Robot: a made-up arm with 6 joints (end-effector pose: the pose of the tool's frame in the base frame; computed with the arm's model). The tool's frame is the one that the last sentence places. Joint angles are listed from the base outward.
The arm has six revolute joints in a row. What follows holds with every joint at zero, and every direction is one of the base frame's.
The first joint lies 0.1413 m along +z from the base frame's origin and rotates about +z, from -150 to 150 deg.
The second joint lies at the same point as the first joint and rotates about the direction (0.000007, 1, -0.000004), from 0 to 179.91 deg.
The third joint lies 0.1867 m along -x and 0.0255 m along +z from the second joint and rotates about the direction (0.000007, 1, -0.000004), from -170 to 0 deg.
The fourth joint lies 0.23 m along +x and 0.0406 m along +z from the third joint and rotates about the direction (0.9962, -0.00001, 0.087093), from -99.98 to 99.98 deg.
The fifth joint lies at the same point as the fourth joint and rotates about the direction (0.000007, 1, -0.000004), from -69.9 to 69.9 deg.
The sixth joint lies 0.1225 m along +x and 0.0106 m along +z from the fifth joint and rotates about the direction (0.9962, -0.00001, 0.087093), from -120 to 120 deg.
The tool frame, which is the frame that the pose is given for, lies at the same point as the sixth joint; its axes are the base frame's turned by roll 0, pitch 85 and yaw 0 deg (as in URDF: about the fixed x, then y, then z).
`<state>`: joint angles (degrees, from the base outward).
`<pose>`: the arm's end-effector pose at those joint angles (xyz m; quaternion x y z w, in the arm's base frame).
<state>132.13 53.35 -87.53 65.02 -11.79 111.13</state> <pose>-0.0926 0.1362 0.5534 -0.2233 -0.3279 -0.4360 0.8078</pose>
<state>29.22 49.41 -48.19 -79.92 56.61 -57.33</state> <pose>0.2216 0.0081 0.3219 -0.6176 0.4165 -0.6616 0.0862</pose>
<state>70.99 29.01 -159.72 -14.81 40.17 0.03</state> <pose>-0.0933 -0.3331 0.5225 0.0993 0.0119 0.4985 0.8611</pose>
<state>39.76 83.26 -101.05 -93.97 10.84 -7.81</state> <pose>0.2614 0.1873 0.4869 -0.4893 0.2538 -0.4737 0.6869</pose>
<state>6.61 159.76 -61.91 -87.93 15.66 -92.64</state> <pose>0.1883 -0.0117 -0.1696 0.9881 0.0654 -0.0224 0.1375</pose>
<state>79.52 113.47 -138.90 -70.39 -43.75 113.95</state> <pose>-0.0150 0.3590 0.5074 -0.3985 0.2412 0.8458 0.2601</pose>
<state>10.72 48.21 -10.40 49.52 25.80 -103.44</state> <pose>0.1647 0.0727 0.0994 -0.5634 0.7384 0.0138 0.3703</pose>
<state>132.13 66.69 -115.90 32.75 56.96 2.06</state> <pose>-0.1612 0.0950 0.5271 -0.6515 0.2462 0.7176 0.0024</pose>
